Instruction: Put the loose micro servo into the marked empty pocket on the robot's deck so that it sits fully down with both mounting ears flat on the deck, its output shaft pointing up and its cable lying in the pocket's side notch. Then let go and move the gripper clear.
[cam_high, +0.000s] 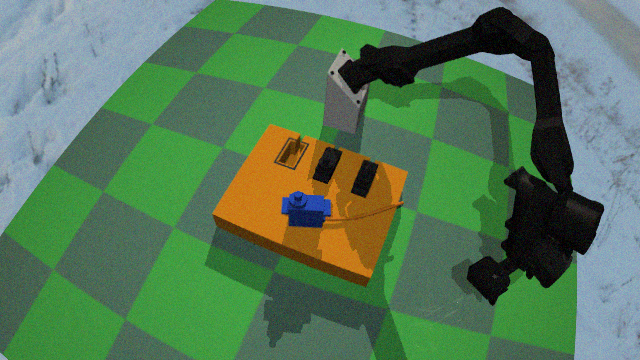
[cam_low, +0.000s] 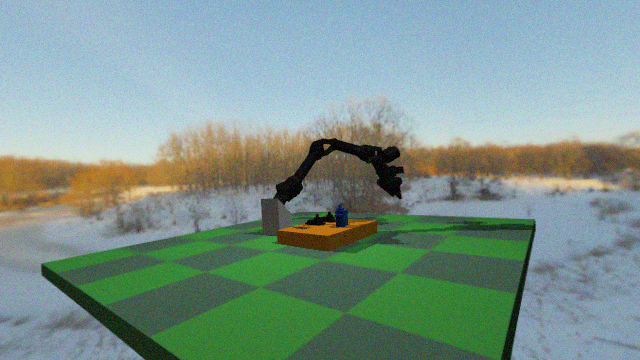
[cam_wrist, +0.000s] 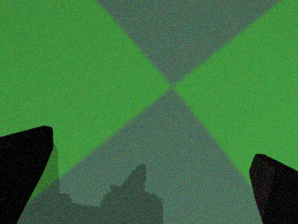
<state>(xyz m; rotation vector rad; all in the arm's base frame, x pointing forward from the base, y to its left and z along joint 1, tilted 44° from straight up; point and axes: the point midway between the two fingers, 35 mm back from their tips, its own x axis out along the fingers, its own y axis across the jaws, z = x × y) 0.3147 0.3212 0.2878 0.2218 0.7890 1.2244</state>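
Right now the orange deck is 20 mm behind my gripper tip, 390 mm to the right of it and 90 mm below it.
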